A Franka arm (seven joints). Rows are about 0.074 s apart.
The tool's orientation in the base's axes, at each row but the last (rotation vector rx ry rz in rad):
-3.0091, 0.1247, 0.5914
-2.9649, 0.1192, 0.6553
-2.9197, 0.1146, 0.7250
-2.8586, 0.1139, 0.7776
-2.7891, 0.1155, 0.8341
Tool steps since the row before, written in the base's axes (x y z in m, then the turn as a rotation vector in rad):
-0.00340, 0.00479, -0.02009, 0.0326, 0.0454, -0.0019
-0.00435, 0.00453, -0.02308, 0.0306, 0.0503, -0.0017
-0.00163, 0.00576, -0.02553, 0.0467, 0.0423, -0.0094
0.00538, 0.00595, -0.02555, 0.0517, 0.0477, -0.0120
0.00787, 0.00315, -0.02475, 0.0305, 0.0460, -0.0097
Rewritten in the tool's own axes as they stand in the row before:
0.00419, -0.00333, 0.02024, 0.0278, -0.0481, -0.0065
0.00560, -0.00214, 0.02316, 0.0257, -0.0528, -0.0053
0.01032, -0.00275, 0.02395, 0.0438, -0.0457, -0.0071
0.01746, -0.00266, 0.02013, 0.0493, -0.0512, -0.0064
0.02015, 0.00065, 0.01667, 0.0303, -0.0470, 0.0026

